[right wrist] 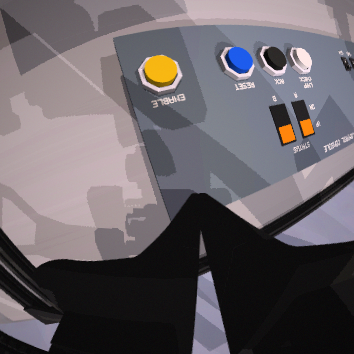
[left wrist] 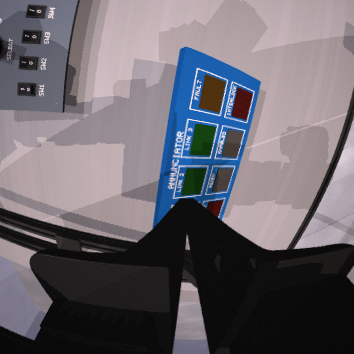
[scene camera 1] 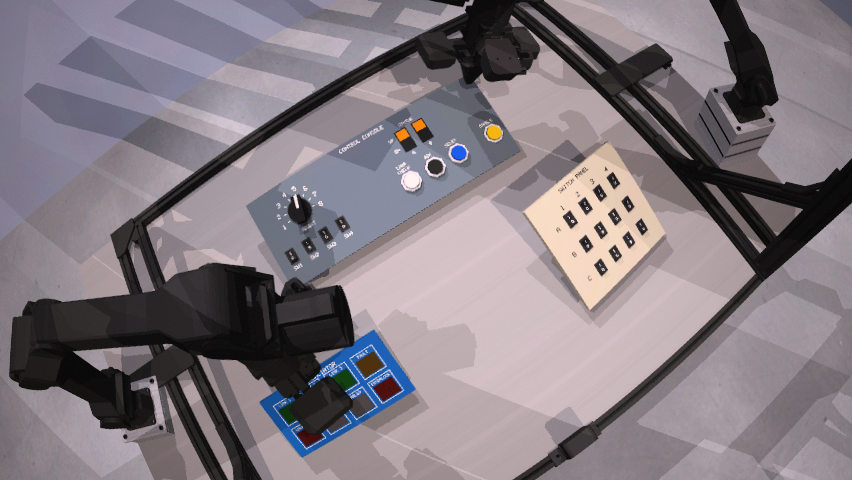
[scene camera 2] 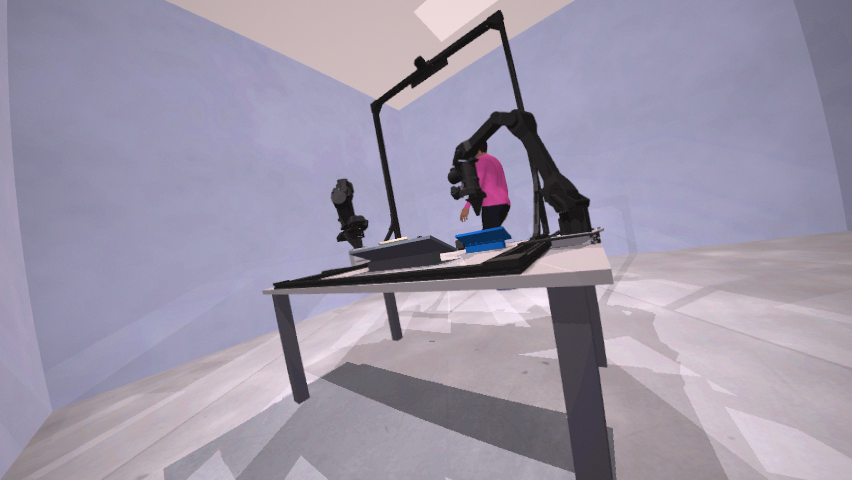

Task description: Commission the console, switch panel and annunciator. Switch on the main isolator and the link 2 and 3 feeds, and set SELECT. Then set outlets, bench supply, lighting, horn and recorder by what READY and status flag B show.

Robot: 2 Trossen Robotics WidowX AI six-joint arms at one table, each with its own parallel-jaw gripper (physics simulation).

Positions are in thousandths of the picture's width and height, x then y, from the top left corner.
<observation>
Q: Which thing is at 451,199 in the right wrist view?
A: A yellow button.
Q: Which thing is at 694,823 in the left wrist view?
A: My left gripper.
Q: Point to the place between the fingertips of my right gripper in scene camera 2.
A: At 418,518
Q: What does my left gripper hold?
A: Nothing.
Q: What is my right gripper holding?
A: Nothing.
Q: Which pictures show my left gripper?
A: The left wrist view, scene camera 1 and scene camera 2 only.
</observation>
